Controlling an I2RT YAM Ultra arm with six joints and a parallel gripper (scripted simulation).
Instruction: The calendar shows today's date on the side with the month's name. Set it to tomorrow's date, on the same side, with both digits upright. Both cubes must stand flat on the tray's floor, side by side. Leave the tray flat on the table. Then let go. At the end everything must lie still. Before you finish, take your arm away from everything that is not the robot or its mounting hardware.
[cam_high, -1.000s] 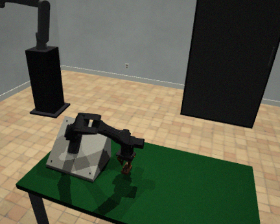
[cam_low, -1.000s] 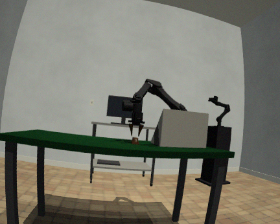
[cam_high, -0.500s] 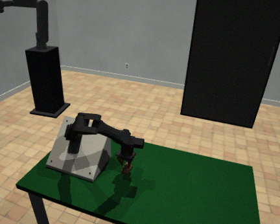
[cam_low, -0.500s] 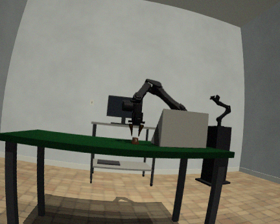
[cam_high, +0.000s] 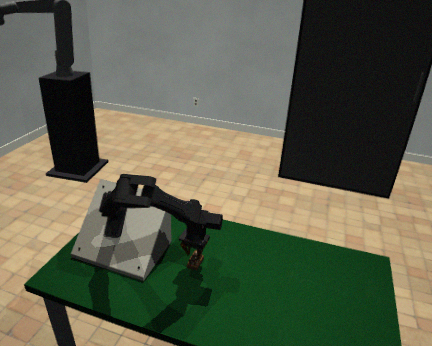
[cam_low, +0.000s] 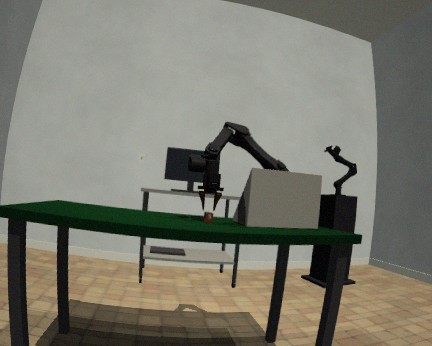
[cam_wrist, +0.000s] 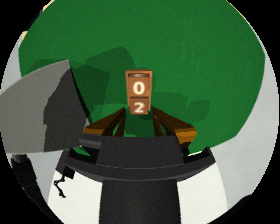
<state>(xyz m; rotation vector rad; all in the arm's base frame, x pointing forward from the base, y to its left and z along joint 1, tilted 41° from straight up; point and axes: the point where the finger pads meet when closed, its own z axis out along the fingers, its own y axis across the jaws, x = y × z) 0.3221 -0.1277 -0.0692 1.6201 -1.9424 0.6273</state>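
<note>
The wooden calendar tray is 5 cm below my hand and 2 cm to the left of it.
</note>
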